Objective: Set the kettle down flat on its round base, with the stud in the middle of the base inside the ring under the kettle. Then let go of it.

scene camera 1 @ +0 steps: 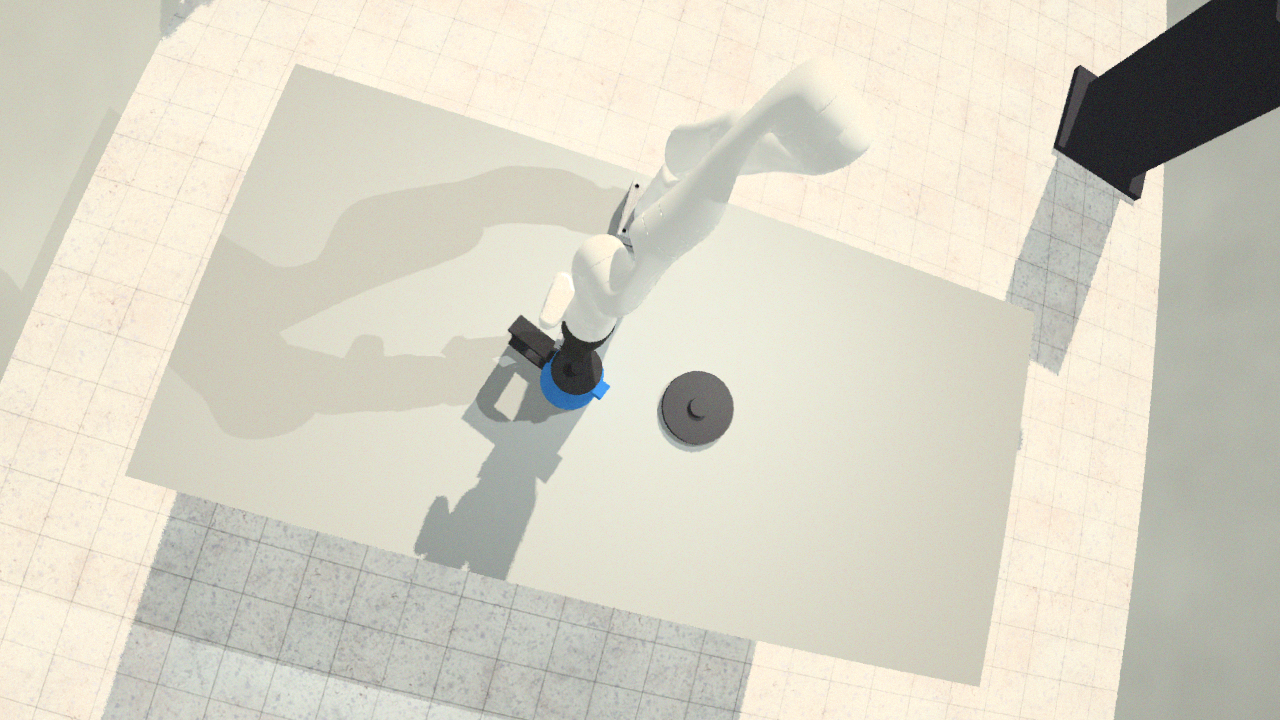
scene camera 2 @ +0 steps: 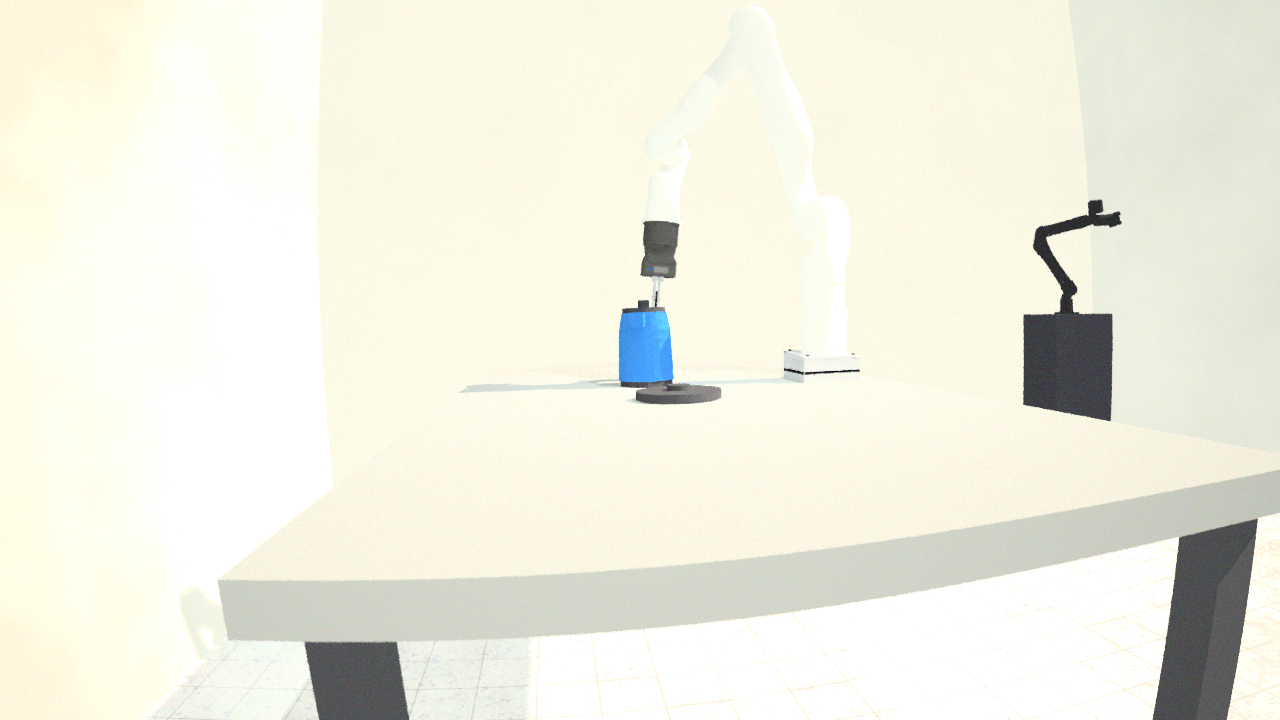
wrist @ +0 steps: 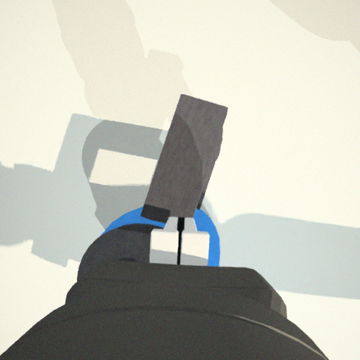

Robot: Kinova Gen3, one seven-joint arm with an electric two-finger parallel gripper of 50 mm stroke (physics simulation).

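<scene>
The kettle has a blue body [scene camera 1: 565,400] [scene camera 2: 644,347] [wrist: 215,240], a dark lid and a dark handle [scene camera 1: 529,340] [wrist: 190,155]. It stands upright on the table, to the left of its base in scene camera 1. The round dark base [scene camera 1: 677,425] [scene camera 2: 699,394] lies flat and apart from the kettle, its stud [scene camera 1: 696,407] pointing up. My gripper [scene camera 2: 657,304] [wrist: 180,233] is shut and empty. Its fingertips are at the top of the kettle, beside the lid knob [scene camera 2: 643,304] and by the handle's inner end. The ring under the kettle is hidden.
The pale table [scene camera 1: 832,483] [scene camera 2: 626,501] carries the arm's white mount [scene camera 2: 821,366] at the back. A dark pedestal [scene camera 2: 1066,367] with a small black arm [scene camera 2: 1054,261] stands beyond the table on the right. The arm's shadow falls around the kettle.
</scene>
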